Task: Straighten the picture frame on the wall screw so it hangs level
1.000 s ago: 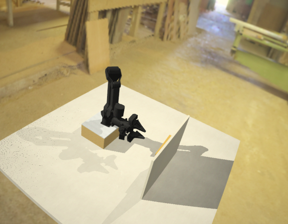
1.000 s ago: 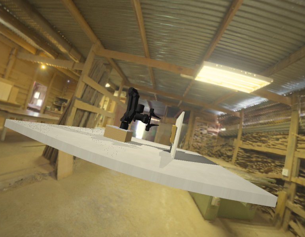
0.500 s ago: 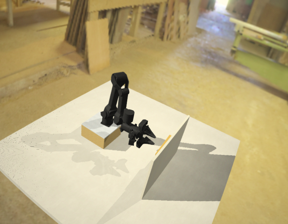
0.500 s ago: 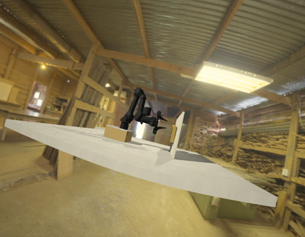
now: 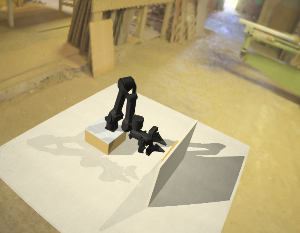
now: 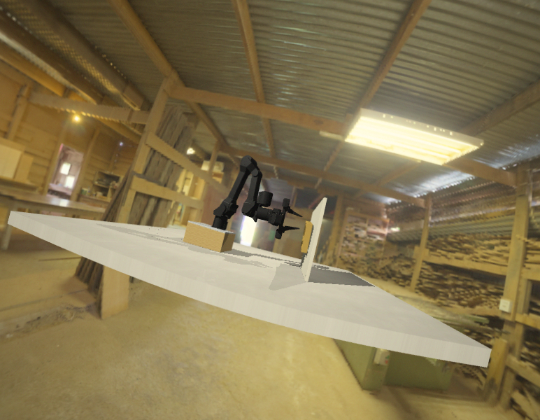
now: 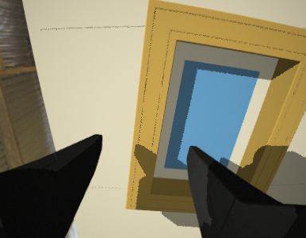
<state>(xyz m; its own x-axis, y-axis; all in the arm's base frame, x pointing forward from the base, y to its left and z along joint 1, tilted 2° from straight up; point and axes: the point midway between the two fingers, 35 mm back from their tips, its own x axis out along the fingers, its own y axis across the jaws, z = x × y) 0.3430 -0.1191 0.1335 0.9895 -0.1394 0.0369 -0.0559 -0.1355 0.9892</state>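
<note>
My gripper tip is 50 mm short of the picture frame and 50 mm above it. Round my gripper tip: wall panel (60 mm ahead, 60 mm below).
</note>
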